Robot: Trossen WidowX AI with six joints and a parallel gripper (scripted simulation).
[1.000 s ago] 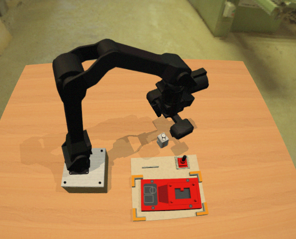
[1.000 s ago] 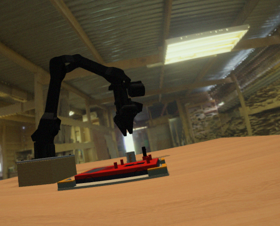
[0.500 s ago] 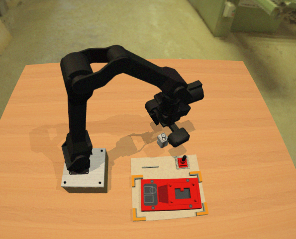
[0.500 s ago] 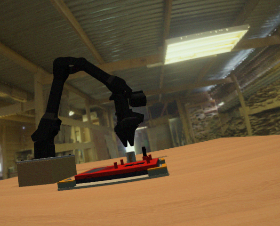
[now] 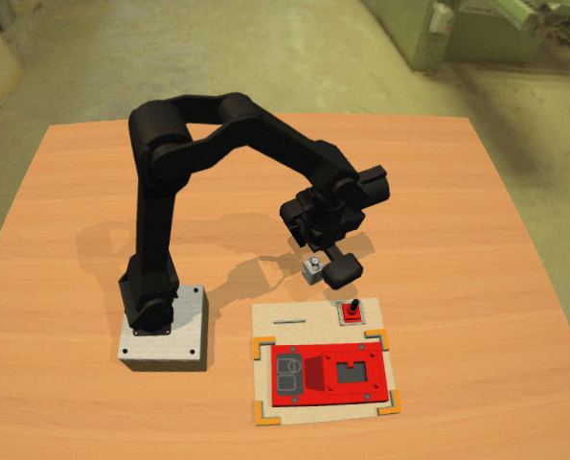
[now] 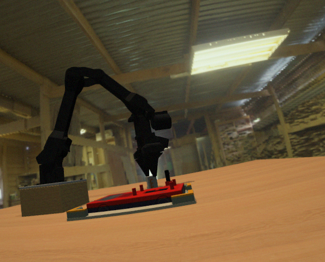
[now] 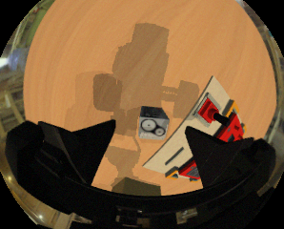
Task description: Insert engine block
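My gripper tip is now 1 cm past the engine block and 2 cm above it.
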